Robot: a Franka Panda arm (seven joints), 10 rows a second.
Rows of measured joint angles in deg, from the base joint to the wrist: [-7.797 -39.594 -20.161 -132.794 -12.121 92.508 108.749]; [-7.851 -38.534 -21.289 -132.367 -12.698 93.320 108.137]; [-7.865 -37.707 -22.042 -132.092 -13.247 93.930 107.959]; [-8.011 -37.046 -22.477 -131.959 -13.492 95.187 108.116]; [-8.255 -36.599 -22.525 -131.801 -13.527 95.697 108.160]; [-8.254 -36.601 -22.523 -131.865 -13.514 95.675 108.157]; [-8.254 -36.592 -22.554 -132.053 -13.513 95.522 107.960]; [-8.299 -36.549 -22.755 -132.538 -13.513 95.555 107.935]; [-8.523 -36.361 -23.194 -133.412 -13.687 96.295 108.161]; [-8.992 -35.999 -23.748 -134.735 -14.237 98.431 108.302]
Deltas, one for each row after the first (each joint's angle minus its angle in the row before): [-0.054 1.060 -1.128 0.427 -0.577 0.812 -0.612]; [-0.014 0.827 -0.753 0.275 -0.549 0.610 -0.178]; [-0.146 0.661 -0.435 0.133 -0.245 1.257 0.157]; [-0.244 0.447 -0.048 0.158 -0.035 0.510 0.044]; [0.001 -0.002 0.002 -0.064 0.013 -0.022 -0.003]; [0.000 0.009 -0.031 -0.188 0.001 -0.153 -0.197]; [-0.045 0.043 -0.201 -0.485 0.000 0.033 -0.025]; [-0.224 0.188 -0.439 -0.874 -0.174 0.740 0.226]; [-0.469 0.362 -0.554 -1.323 -0.550 2.136 0.141]
